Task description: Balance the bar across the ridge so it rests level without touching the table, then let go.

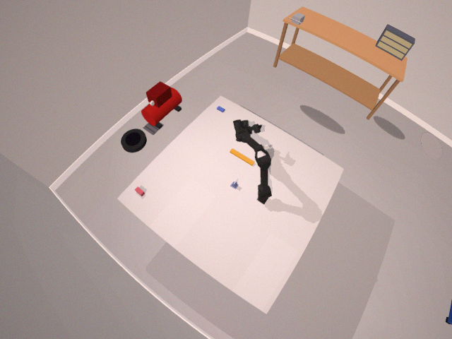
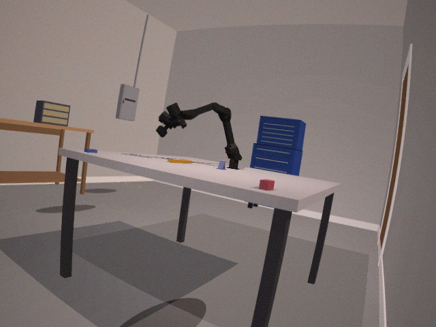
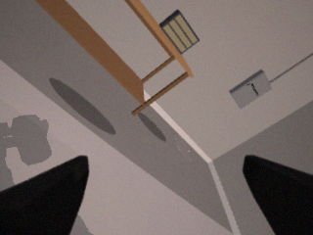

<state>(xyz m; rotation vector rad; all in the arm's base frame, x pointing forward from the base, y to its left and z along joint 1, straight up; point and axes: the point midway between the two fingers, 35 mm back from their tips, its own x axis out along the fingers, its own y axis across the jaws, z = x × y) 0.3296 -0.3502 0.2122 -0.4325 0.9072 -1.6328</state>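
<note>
My gripper tip is 10 mm past the orange bar, 190 mm to the right of it and 200 mm above it. From my gripper tip the other things lie so: red block 420 mm ahead, 880 mm to the left, 190 mm below; then blue block 420 mm ahead, 120 mm to the right, 200 mm below.
</note>
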